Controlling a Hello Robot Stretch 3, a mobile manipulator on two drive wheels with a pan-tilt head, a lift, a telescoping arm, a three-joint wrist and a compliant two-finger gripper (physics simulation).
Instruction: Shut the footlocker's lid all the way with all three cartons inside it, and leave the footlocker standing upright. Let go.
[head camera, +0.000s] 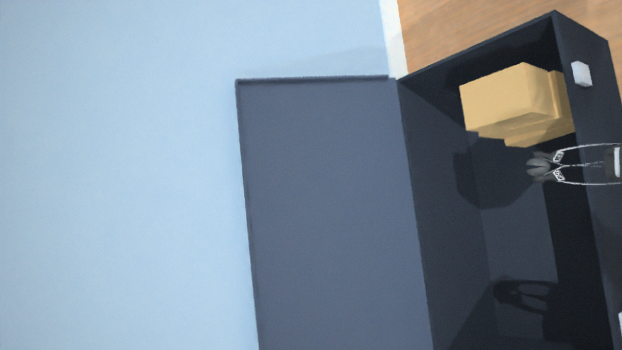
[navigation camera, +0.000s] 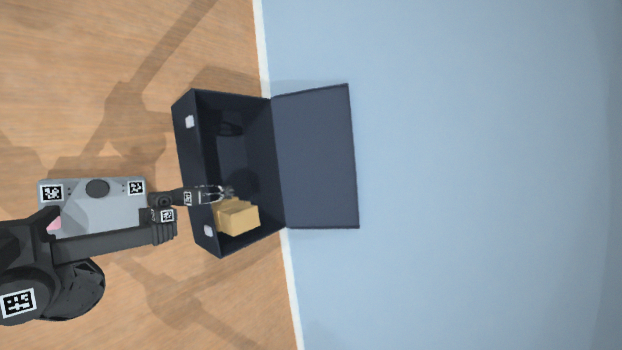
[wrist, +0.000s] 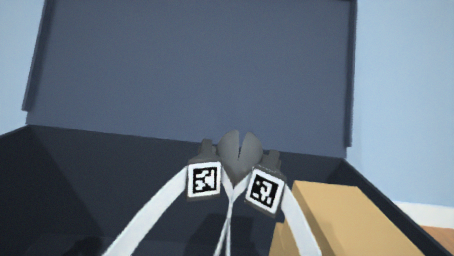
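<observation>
The dark footlocker (head camera: 589, 112) (navigation camera: 186, 160) (wrist: 115, 165) stands upright, open at the top. Its lid (head camera: 330, 200) (navigation camera: 315, 160) (wrist: 200, 65) is swung fully back, up by the wall. A tan carton (head camera: 495, 100) (navigation camera: 242, 221) (wrist: 355, 215) lies on top of other tan carton surfaces at one end inside; they overlap, so I cannot count them surely. My gripper (head camera: 538, 166) (navigation camera: 229, 192) (wrist: 240, 149) is shut and empty, its fingertips nearly together. It reaches over the front wall and hangs above the inside, beside the cartons, apart from the lid.
The blue wall (head camera: 125, 175) (navigation camera: 450, 175) (wrist: 405, 100) stands behind the footlocker, with a white baseboard (head camera: 394, 40) (navigation camera: 290, 280). My wheeled base (navigation camera: 107, 205) is on the wood floor (navigation camera: 60, 75) in front. Two pale latches (navigation camera: 189, 121) (navigation camera: 208, 230) stick out from the front wall.
</observation>
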